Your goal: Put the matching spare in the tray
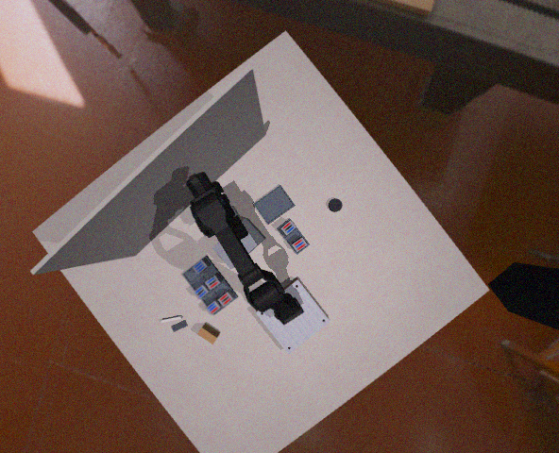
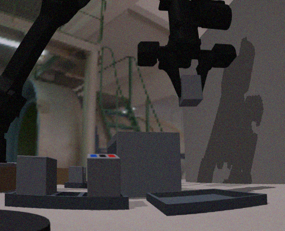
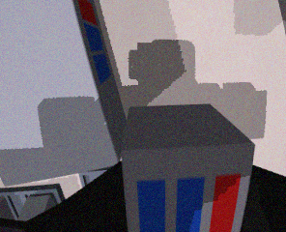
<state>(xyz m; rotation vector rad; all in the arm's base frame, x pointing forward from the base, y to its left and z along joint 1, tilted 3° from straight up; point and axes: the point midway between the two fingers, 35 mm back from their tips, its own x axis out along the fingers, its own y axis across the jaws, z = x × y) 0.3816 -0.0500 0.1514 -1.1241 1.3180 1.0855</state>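
The dark tray is 50 mm behind my gripper tip, 140 mm to the right of it and 170 mm below it. Round my gripper tip: grey wall panel: 160 mm ahead, 70 mm to the left, 60 mm above; grey mounted unit: 90 mm behind, 60 mm to the left, 120 mm below.
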